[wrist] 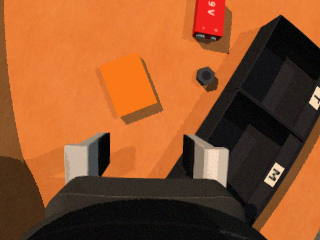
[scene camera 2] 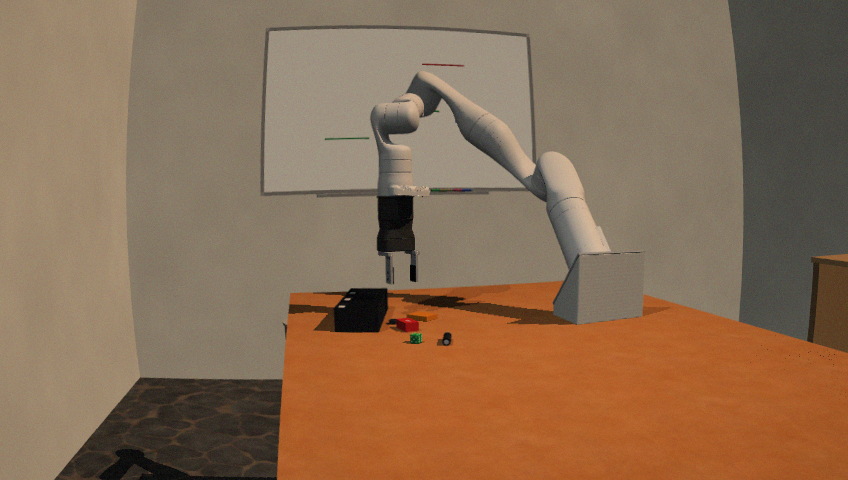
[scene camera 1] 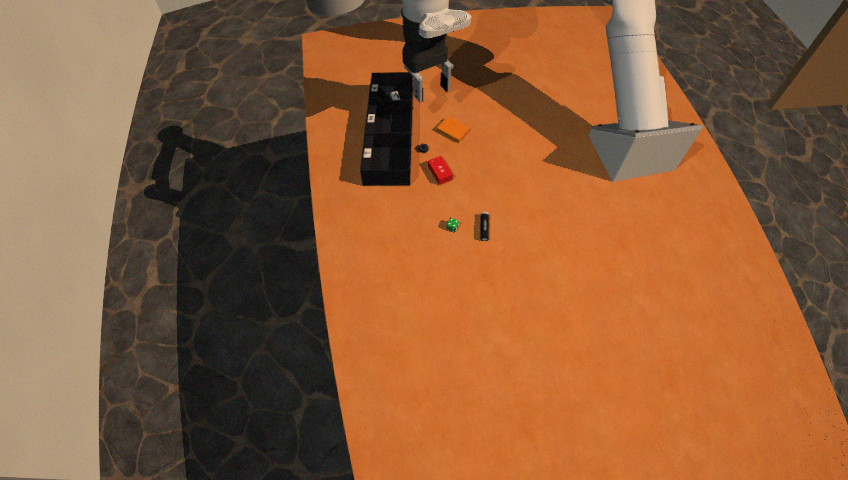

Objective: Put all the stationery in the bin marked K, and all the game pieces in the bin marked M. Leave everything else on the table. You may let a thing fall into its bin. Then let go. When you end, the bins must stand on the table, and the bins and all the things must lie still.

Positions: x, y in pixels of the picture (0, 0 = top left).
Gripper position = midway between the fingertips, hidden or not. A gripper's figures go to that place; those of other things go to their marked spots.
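Scene:
The gripper [wrist: 146, 149] is 18 cm from the lens, while an orange pad [wrist: 126, 80] sits 24 cm from the lens.

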